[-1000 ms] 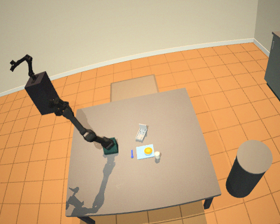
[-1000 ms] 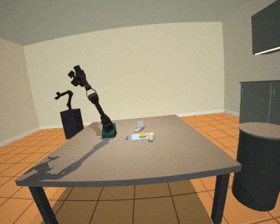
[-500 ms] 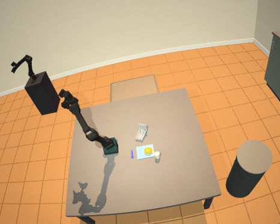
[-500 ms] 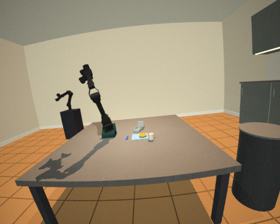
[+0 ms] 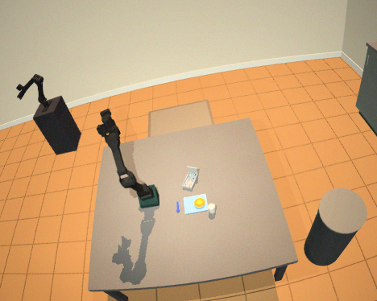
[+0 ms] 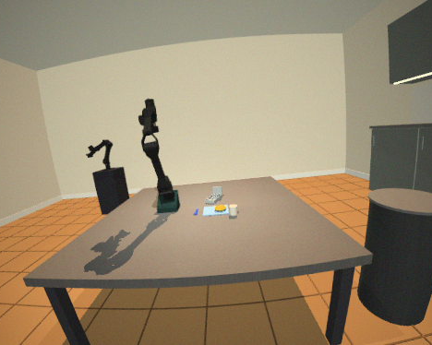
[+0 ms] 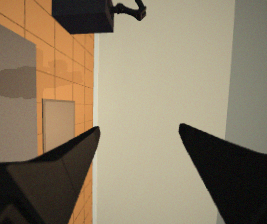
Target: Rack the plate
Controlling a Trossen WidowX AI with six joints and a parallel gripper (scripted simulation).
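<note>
Now: gripper tip 580 mm above the yellow plate, 440 mm short of it and 320 mm to the left of it. Round my gripper tip: pale blue mat 590 mm below, 420 mm ahead, 320 mm to the right; blue spoon 590 mm below, 320 mm to the right, 300 mm ahead; grey dish rack 570 mm below, 400 mm ahead, 120 mm to the right.
</note>
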